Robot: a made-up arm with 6 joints. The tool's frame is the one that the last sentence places. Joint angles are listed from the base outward.
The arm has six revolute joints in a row. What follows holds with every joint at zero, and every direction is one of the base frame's. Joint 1 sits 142.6 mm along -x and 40.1 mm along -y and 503.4 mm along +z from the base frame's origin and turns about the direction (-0.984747, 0.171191, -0.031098), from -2.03 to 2.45 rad. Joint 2 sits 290.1 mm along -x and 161.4 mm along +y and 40.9 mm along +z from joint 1 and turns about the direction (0.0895, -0.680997, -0.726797), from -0.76 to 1.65 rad. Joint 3 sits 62.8 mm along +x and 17.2 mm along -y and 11.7 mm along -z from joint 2 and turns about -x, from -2.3 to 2.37 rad. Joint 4 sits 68.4 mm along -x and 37 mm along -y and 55.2 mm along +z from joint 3 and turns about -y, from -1.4 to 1.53 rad. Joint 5 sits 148 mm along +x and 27.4 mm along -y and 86.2 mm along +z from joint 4 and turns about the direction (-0.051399, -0.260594, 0.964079), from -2.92 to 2.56 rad. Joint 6 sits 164.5 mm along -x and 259.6 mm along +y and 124.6 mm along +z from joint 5 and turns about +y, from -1.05 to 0.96 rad. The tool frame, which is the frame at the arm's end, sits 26.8 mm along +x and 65.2 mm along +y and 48 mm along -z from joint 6; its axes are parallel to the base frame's.
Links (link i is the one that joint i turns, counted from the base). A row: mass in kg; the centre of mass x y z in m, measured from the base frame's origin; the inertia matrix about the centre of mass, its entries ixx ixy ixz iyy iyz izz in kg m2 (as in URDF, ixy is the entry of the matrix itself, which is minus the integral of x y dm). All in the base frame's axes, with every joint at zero. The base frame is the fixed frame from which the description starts. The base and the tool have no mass.
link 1: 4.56; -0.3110 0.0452 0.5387; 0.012 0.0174 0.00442 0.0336 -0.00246 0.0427
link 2: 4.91; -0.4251 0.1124 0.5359; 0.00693 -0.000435 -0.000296 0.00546 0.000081 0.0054
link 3: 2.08; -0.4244 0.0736 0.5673; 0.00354 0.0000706 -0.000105 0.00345 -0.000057 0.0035
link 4: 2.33; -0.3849 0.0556 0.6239; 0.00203 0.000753 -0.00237 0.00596 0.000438 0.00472
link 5: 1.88; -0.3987 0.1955 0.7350; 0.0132 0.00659 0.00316 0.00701 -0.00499 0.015
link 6: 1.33; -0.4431 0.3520 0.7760; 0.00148 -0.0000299 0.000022 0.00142 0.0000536 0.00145
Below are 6 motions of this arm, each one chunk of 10 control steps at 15 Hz.
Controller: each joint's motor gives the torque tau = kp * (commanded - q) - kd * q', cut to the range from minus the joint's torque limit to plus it. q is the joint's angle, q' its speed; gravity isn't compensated. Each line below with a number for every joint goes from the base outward.
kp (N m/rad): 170 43 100 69 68 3
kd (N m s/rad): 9.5 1.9 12 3.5 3.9 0.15
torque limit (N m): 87 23 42 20 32 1.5
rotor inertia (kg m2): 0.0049 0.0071 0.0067 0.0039 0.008 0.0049
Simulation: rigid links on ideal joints. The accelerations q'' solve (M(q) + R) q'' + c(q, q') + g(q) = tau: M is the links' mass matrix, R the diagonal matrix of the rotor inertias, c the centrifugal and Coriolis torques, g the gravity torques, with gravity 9.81 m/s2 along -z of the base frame. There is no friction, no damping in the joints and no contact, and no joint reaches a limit. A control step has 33 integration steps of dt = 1/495 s. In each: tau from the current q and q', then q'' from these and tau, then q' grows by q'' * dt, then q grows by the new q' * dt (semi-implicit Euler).
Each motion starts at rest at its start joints. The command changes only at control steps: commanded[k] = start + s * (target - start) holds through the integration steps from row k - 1 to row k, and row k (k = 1, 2, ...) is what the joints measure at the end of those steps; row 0 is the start. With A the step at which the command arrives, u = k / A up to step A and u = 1 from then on. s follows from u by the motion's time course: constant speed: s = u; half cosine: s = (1 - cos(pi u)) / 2; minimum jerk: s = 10 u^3 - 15 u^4 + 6 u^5; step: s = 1 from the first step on.
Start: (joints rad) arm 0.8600 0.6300 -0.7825 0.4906 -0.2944 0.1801
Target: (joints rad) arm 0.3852 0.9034 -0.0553 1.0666 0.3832 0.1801
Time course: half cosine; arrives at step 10
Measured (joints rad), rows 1 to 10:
1: 0.8962 0.6402 -0.7801 0.4952 -0.2691 0.1748
2: 0.9086 0.6794 -0.7340 0.5432 -0.2009 0.2202
3: 0.8776 0.7710 -0.6731 0.6314 -0.1104 0.2741
4: 0.8205 0.8909 -0.6088 0.7424 0.0003 0.2910
5: 0.7640 0.9849 -0.5222 0.8543 0.1191 0.2938
6: 0.7044 1.0397 -0.4161 0.9547 0.2278 0.3116
7: 0.6389 1.0647 -0.3116 1.0346 0.3150 0.3214
8: 0.5772 1.0672 -0.2208 1.0901 0.3772 0.3066
9: 0.5312 1.0564 -0.1500 1.1222 0.4164 0.2814
10: 0.5086 1.0415 -0.1036 1.1337 0.4344 0.2649

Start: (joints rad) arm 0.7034 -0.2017 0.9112 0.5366 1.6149 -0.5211
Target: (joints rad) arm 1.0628 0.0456 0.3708 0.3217 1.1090 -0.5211
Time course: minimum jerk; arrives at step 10
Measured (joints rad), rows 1 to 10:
1: 0.7613 -0.2160 0.9137 0.5483 1.5811 -0.5054
2: 0.8328 -0.2156 0.9297 0.5166 1.5372 -0.5110
3: 0.8877 -0.1948 0.9217 0.4782 1.4861 -0.5469
4: 0.9338 -0.1530 0.8771 0.4482 1.4147 -0.5612
5: 0.9832 -0.0896 0.8041 0.4201 1.3216 -0.5553
6: 1.0399 -0.0115 0.7191 0.3888 1.2136 -0.5567
7: 1.0977 0.0669 0.6376 0.3572 1.1039 -0.5739
8: 1.1453 0.1282 0.5711 0.3325 1.0125 -0.5931
9: 1.1734 0.1590 0.5246 0.3190 0.9582 -0.6003
10: 1.1812 0.1571 0.4954 0.3156 0.9464 -0.5943

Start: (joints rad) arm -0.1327 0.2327 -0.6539 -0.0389 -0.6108 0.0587
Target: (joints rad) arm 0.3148 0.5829 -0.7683 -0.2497 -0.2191 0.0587
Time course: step
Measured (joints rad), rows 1 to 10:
1: 0.1275 0.4534 -0.7818 -0.2447 -0.4833 -0.1421
2: 0.3546 0.5386 -0.7603 -0.2734 -0.2616 -0.0492
3: 0.4557 0.6222 -0.7257 -0.2488 -0.1415 0.2235
4: 0.4547 0.6907 -0.7266 -0.2201 -0.0983 0.2789
5: 0.4227 0.7166 -0.7498 -0.2106 -0.0916 0.2006
6: 0.3996 0.6993 -0.7723 -0.2193 -0.1036 0.1376
7: 0.3912 0.6597 -0.7843 -0.2372 -0.1256 0.1144
8: 0.3919 0.6172 -0.7867 -0.2566 -0.1496 0.1045
9: 0.3964 0.5832 -0.7835 -0.2729 -0.1693 0.0951
10: 0.4013 0.5624 -0.7784 -0.2836 -0.1816 0.0885

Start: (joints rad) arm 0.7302 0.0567 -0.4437 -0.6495 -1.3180 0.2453
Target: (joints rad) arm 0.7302 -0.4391 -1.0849 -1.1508 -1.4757 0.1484
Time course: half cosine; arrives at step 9
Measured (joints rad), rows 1 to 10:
1: 0.7713 0.0280 -0.4587 -0.6614 -1.3145 0.2554
2: 0.7923 -0.0672 -0.4882 -0.7205 -1.3388 0.2542
3: 0.8089 -0.2015 -0.5385 -0.8127 -1.3856 0.2383
4: 0.8279 -0.3466 -0.6085 -0.9231 -1.4432 0.2091
5: 0.8459 -0.4809 -0.6919 -1.0363 -1.4993 0.1721
6: 0.8561 -0.5891 -0.7801 -1.1370 -1.5440 0.1366
7: 0.8543 -0.6611 -0.8655 -1.2134 -1.5698 0.1138
8: 0.8416 -0.6909 -0.9411 -1.2582 -1.5743 0.1116
9: 0.8246 -0.6778 -0.9988 -1.2674 -1.5617 0.1279
10: 0.8126 -0.6284 -1.0366 -1.2435 -1.5438 0.1478

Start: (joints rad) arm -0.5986 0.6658 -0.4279 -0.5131 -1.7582 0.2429
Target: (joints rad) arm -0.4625 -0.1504 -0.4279 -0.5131 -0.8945 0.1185
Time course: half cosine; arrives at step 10
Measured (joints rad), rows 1 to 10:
1: -0.5935 0.6862 -0.4376 -0.5398 -1.7886 0.2152
2: -0.5989 0.6797 -0.4377 -0.5626 -1.8183 0.1240
3: -0.5936 0.6278 -0.4343 -0.5689 -1.7858 0.0378
4: -0.5717 0.5256 -0.4341 -0.5588 -1.6775 0.0098
5: -0.5391 0.3794 -0.4386 -0.5444 -1.5151 0.0332
6: -0.5026 0.2019 -0.4437 -0.5441 -1.3380 0.0755
7: -0.4644 0.0103 -0.4443 -0.5681 -1.1857 0.1069
8: -0.4232 -0.1723 -0.4382 -0.6109 -1.0812 0.1107
9: -0.3821 -0.3196 -0.4267 -0.6595 -1.0271 0.0922
10: -0.3489 -0.4107 -0.4133 -0.7023 -1.0162 0.0694

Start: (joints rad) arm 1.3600 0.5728 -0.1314 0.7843 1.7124 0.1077
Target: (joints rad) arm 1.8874 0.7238 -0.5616 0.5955 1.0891 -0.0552
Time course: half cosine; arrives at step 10
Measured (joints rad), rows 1 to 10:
1: 1.4078 0.5988 -0.1283 0.7876 1.6645 0.0902
2: 1.4534 0.6637 -0.1299 0.7758 1.5850 0.0364
3: 1.4996 0.7276 -0.1551 0.7619 1.4921 -0.0154
4: 1.5599 0.7741 -0.1972 0.7446 1.3947 -0.0458
5: 1.6320 0.7990 -0.2487 0.7211 1.2993 -0.0623
6: 1.7078 0.8078 -0.3043 0.6928 1.2091 -0.0760
7: 1.7789 0.8093 -0.3594 0.6636 1.1260 -0.0918
8: 1.8376 0.8095 -0.4093 0.6386 1.0545 -0.1086
9: 1.8781 0.8098 -0.4493 0.6214 1.0019 -0.1225
10: 1.8967 0.8081 -0.4759 0.6136 0.9757 -0.1290

